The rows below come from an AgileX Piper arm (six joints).
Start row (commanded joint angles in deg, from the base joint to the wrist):
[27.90 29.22 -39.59 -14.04 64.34 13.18]
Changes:
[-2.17 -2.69 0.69 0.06 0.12 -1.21]
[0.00 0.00 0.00 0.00 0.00 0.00]
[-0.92 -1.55 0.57 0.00 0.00 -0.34]
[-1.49 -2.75 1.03 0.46 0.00 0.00]
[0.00 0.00 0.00 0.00 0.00 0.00]
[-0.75 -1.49 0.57 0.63 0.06 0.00]
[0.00 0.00 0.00 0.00 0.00 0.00]
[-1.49 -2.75 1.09 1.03 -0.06 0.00]
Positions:
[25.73 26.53 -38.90 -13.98 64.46 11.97]
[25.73 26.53 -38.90 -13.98 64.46 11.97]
[24.81 24.98 -38.33 -13.98 64.46 11.63]
[23.32 22.23 -37.30 -13.52 64.46 11.63]
[23.32 22.23 -37.30 -13.52 64.46 11.63]
[22.57 20.74 -36.73 -12.89 64.52 11.63]
[22.57 20.74 -36.73 -12.89 64.52 11.63]
[21.08 17.99 -35.64 -11.86 64.46 11.63]

